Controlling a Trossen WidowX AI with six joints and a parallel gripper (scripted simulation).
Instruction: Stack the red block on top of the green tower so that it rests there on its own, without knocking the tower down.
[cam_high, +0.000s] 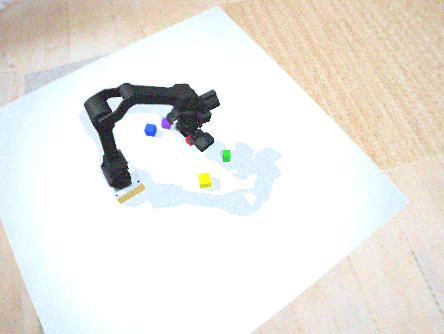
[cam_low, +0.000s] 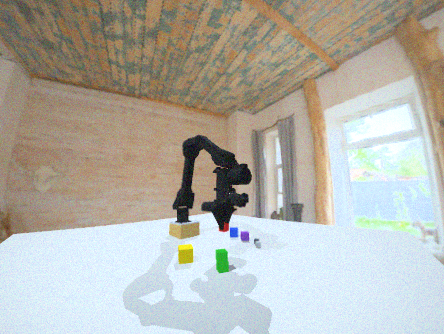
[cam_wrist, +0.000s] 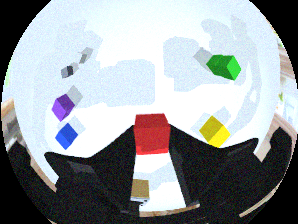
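Right now my gripper tip is 140 mm to the left of the yellow block and 60 mm above it. Round my gripper tip: red block: 10 mm above; small grey object: 150 mm to the left, 70 mm below, 10 mm ahead; purple block: 150 mm to the left, 60 mm below, 60 mm behind.
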